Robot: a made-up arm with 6 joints. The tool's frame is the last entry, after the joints.
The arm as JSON. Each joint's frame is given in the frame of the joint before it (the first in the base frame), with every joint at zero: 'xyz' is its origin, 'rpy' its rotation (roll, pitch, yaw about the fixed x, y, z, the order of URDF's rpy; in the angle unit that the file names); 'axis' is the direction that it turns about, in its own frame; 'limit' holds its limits. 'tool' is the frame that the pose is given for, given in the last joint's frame.
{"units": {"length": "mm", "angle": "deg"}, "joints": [
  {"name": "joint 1", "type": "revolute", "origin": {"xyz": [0.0, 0.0, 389.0], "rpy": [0.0, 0.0, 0.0]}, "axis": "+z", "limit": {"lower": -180.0, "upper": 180.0}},
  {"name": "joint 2", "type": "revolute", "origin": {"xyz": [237.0, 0.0, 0.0], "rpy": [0.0, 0.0, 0.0]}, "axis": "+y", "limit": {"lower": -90.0, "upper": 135.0}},
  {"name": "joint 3", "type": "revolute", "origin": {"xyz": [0.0, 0.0, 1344.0], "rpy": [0.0, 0.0, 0.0]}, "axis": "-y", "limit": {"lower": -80.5, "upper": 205.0}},
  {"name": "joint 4", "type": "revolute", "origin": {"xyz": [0.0, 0.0, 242.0], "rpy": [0.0, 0.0, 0.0]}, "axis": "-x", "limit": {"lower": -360.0, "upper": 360.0}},
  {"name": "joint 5", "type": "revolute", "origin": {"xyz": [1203.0, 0.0, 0.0], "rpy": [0.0, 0.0, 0.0]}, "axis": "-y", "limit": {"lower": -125.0, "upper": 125.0}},
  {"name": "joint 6", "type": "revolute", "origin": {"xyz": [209.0, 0.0, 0.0], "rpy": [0.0, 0.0, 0.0]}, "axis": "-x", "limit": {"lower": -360.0, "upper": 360.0}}
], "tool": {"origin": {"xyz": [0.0, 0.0, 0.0], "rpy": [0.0, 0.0, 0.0]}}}
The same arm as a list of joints. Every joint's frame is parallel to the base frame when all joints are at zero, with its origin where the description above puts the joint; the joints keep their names.
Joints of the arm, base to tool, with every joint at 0 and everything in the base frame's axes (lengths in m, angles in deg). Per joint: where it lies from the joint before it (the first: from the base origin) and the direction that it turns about. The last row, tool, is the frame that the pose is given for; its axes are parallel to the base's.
joint 1: offset 0 0 0.389 axis 0 0 1
joint 2: offset 0.237 0 0 axis 0 1 0
joint 3: offset 0 0 1.344 axis 0 -1 0
joint 4: offset 0 0 0.242 axis -1 0 0
joint 5: offset 1.203 0 0 axis 0 -1 0
joint 6: offset 0.209 0 0 axis -1 0 0
tool: offset 0 0 0
Joint limits (deg, base to tool): -180..180 -90..135 -80.5..205 -360..360 -125..125 -360..360

